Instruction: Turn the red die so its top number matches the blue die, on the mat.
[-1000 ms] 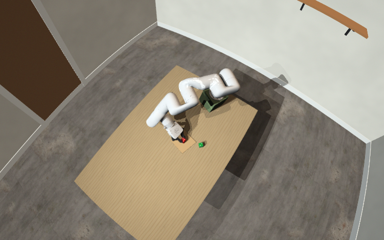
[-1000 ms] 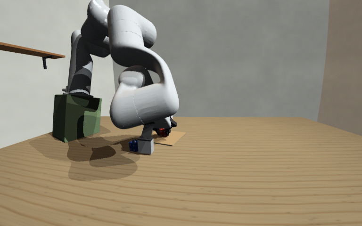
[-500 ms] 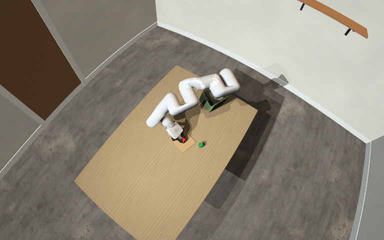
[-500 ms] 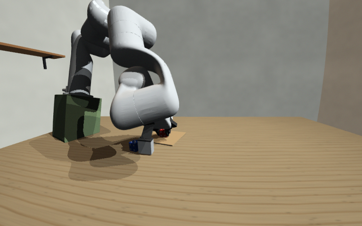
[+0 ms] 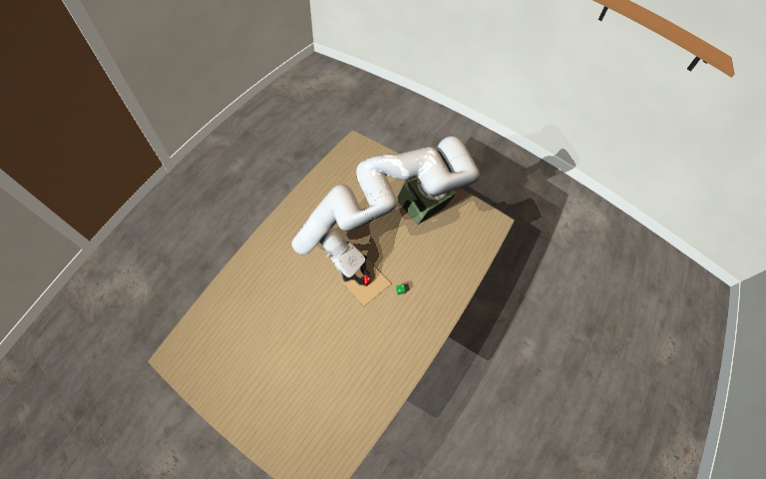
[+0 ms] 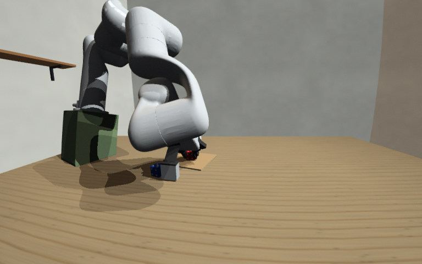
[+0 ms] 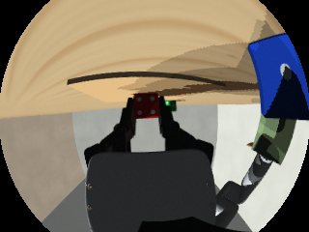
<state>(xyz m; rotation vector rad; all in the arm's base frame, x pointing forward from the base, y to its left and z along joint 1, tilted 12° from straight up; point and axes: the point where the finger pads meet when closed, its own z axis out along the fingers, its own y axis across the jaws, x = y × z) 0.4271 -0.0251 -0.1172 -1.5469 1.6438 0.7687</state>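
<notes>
My hand is 1 cm to the right of the red die and 1 cm above it. Round my hand: blue die 11 cm to the right, 7 cm behind, 2 cm below; then tan mat 3 cm below, 1 cm to the left; then green die 14 cm to the left, 4 cm behind, 2 cm below.
</notes>
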